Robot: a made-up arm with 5 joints. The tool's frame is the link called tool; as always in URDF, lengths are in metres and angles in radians. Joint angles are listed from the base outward.
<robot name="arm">
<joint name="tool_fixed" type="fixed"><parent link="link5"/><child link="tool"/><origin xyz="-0.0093 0.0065 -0.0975" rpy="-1.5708 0 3.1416"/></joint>
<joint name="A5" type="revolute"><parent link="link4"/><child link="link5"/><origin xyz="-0.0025 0.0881 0.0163" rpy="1.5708 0 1.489"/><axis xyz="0 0 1"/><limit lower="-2.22" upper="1.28"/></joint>
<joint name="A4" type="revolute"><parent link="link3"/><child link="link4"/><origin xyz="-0.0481 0.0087 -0.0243" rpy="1.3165 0.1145 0.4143"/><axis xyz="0 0 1"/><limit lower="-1.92" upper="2.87"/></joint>
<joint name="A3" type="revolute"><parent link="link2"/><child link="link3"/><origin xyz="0.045 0.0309 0.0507" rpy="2.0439 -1.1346 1.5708"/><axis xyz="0 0 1"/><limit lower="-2.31" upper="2.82"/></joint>
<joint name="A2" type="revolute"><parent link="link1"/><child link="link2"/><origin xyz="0.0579 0.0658 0.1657" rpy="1.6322 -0.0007 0.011"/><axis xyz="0 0 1"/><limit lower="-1.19" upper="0.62"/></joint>
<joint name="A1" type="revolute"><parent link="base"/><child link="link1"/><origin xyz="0.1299 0.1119 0.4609" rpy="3.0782 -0.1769 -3.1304"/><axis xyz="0 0 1"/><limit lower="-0.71" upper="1.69"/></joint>
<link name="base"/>
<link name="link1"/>
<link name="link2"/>
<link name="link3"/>
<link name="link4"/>
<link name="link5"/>
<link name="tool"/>
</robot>
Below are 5 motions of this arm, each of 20 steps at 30 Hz.
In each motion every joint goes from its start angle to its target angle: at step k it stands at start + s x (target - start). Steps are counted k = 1, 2, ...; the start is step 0. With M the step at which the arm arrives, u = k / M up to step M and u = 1 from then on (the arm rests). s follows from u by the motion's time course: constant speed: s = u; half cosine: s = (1 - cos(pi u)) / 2; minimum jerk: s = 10 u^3 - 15 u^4 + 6 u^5.
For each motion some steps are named. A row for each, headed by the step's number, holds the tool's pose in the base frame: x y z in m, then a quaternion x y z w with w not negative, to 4 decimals.
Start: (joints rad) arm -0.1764 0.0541 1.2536 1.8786 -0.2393
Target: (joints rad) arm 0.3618 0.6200 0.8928 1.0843 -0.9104
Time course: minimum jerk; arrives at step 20
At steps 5, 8, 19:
5: 0.1552 0.1335 0.2187 -0.2348 -0.3227 -0.7806 0.4809
8: 0.1634 0.1470 0.2141 -0.1642 -0.2463 -0.8058 0.5129
19: 0.1962 0.1901 0.2134 0.0636 -0.0661 -0.7933 0.6019

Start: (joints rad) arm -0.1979 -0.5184 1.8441 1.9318 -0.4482
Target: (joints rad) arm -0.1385 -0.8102 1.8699 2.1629 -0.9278
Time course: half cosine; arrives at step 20
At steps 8, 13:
8: 0.0905 0.0528 0.2011 -0.4934 -0.4055 -0.5802 0.5055
13: 0.0854 0.0518 0.2049 -0.4554 -0.3666 -0.6017 0.5442

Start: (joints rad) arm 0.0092 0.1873 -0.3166 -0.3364 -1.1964
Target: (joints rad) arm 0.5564 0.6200 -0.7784 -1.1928 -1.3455
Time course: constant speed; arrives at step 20
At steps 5, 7, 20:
5: -0.1056 0.2265 0.2664 -0.0717 0.3474 0.2894 0.8890
7: -0.1018 0.2235 0.2550 -0.1001 0.3176 0.3031 0.8929
20: -0.0446 0.1841 0.1877 -0.3671 0.1419 0.3254 0.8598

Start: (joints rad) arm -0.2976 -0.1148 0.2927 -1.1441 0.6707
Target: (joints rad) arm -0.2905 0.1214 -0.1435 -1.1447 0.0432
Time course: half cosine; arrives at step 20
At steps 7, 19, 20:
7: -0.1107 0.0917 0.3111 0.1189 -0.1395 0.6313 0.7536
19: -0.1061 0.0813 0.2763 0.0608 -0.1327 0.6648 0.7326
20: -0.1060 0.0812 0.2760 0.0603 -0.1327 0.6651 0.7324

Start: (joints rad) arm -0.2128 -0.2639 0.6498 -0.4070 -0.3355
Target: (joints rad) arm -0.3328 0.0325 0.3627 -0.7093 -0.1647
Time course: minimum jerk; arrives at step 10
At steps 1, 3, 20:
1: -0.1178 0.1971 0.2800 -0.3110 0.3530 0.2004 0.8594
3: -0.1192 0.1901 0.2811 -0.2900 0.3183 0.2367 0.8710
20: -0.1222 0.1420 0.2762 -0.1755 0.1051 0.4333 0.8777

